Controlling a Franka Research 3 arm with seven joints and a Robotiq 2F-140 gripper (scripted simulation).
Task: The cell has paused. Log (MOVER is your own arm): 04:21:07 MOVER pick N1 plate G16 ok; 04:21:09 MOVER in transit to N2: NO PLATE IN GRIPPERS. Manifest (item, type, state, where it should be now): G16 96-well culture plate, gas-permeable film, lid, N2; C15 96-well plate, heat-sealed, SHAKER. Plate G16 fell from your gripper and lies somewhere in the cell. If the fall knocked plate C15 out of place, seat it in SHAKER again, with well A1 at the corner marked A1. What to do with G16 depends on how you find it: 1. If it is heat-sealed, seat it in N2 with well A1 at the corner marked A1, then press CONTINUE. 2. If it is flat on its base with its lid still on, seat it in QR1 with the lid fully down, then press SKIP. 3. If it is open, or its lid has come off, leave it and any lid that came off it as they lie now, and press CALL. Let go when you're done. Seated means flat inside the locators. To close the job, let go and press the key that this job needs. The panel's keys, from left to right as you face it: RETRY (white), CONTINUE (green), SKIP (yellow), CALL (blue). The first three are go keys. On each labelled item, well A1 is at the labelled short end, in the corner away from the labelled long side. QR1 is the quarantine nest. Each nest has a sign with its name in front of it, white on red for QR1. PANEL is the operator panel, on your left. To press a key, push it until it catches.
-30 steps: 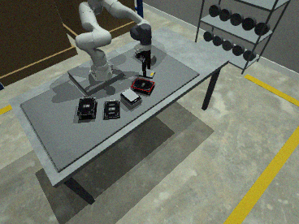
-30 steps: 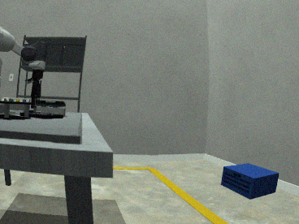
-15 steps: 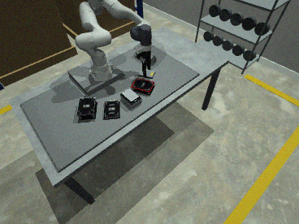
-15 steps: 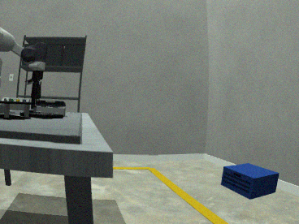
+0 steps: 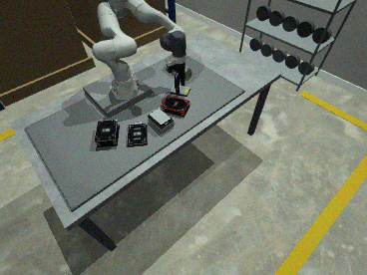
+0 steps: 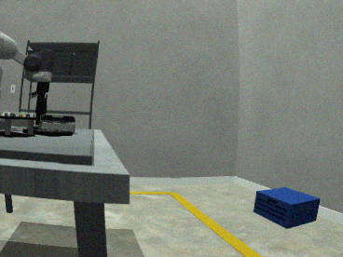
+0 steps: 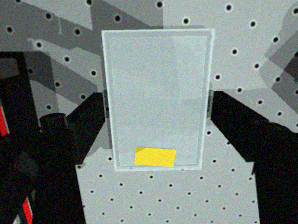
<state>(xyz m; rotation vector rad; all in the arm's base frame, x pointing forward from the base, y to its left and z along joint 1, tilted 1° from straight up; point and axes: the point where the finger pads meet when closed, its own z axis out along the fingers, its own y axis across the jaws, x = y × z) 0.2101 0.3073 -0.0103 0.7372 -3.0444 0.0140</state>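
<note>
The plate lid lies 20 mm below my hand. Round my hand: blue CALL key: 120 mm to the left, 110 mm behind, 30 mm above; QR1 nest: 140 mm to the right, 110 mm ahead; yellow SKIP key: 160 mm behind, 120 mm to the left, 30 mm above.
</note>
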